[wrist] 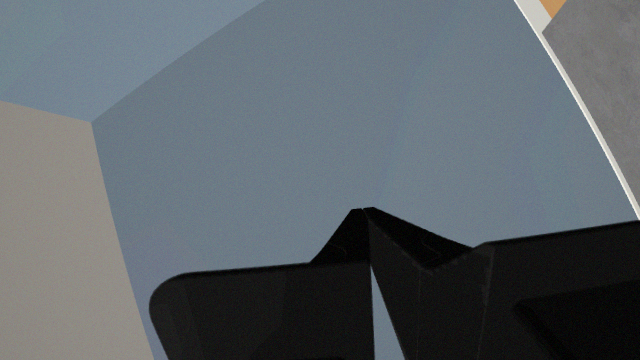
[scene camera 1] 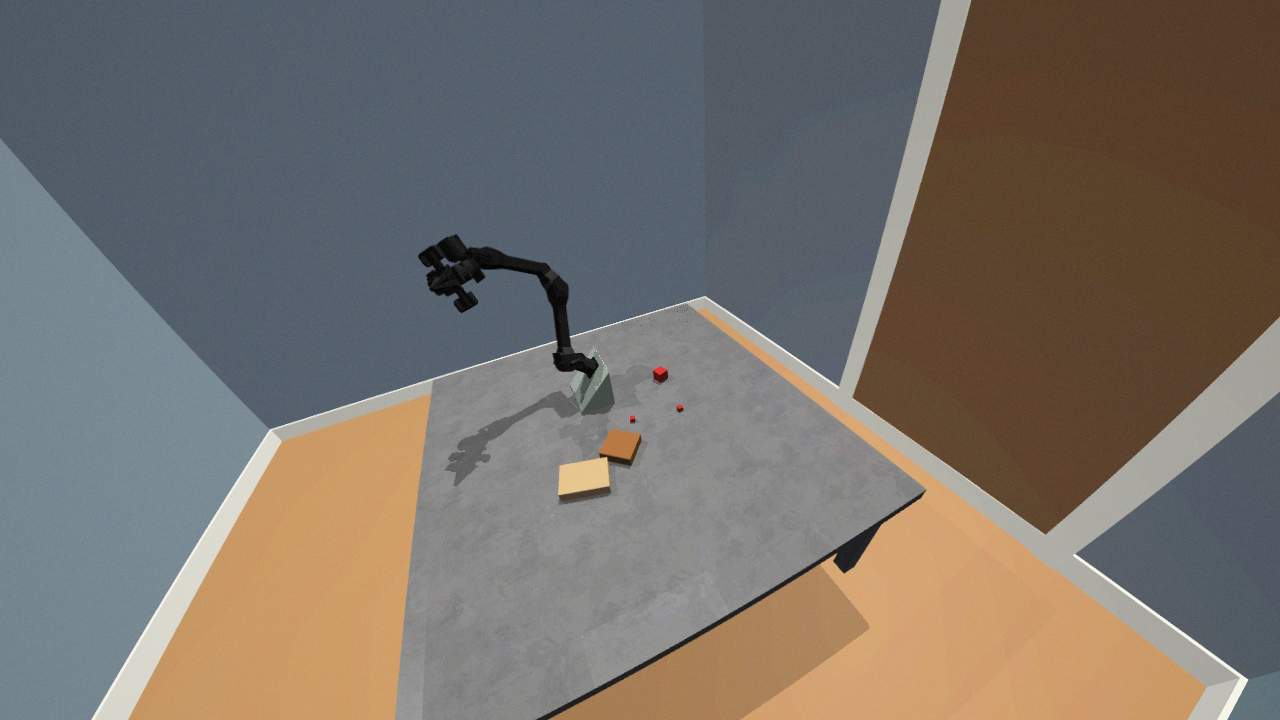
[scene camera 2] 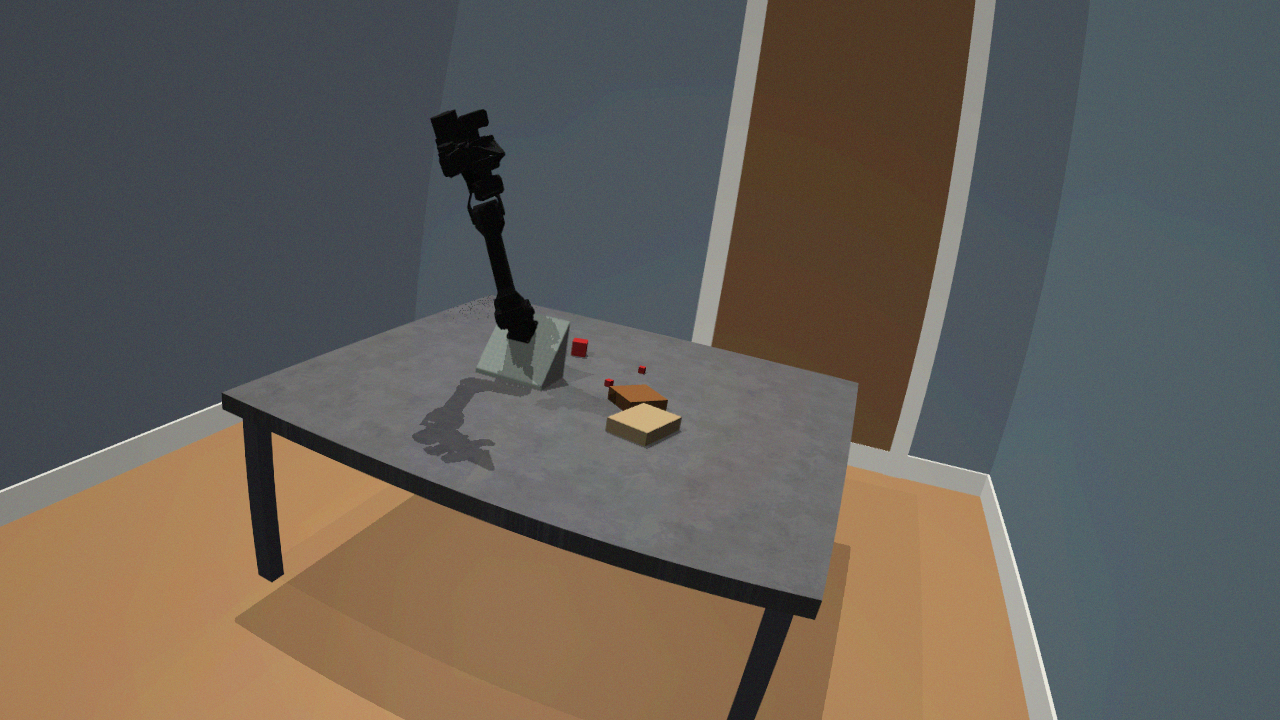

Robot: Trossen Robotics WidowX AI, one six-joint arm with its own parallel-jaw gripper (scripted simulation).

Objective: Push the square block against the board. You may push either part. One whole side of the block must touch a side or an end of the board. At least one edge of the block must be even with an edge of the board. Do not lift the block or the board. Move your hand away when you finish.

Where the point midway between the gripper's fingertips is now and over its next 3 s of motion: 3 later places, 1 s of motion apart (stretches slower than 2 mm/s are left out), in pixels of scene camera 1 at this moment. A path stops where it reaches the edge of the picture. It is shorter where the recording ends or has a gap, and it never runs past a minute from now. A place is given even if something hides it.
My gripper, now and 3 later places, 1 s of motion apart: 431,289; 432,365; 478,422; 538,443
